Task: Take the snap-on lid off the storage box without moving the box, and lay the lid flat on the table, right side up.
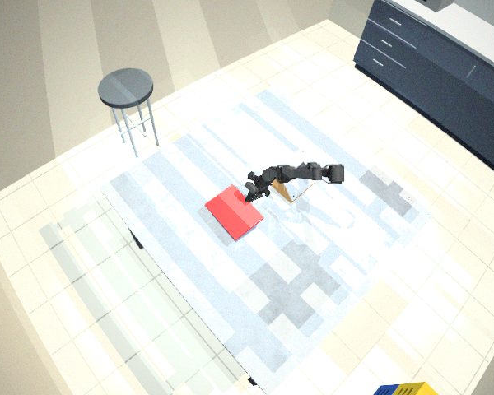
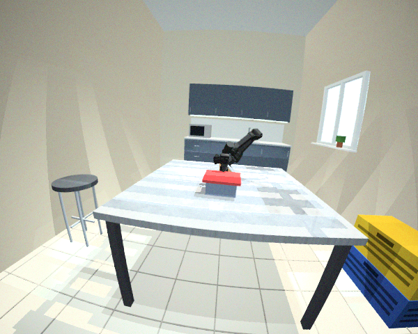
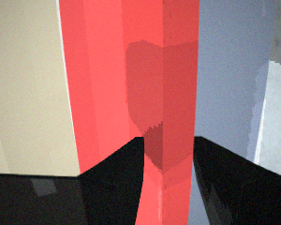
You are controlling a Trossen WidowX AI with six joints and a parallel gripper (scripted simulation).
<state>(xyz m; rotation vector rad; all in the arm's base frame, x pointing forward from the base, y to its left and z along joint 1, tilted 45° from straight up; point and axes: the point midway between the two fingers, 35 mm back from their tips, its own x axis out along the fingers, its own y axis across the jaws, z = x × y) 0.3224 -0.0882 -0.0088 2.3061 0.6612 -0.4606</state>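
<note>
Right now my gripper tip is 8 cm short of the red lid and 1 cm to the left of it. Round my gripper tip: grey-blue storage box (7 cm ahead, 6 cm below, 1 cm to the right).
</note>
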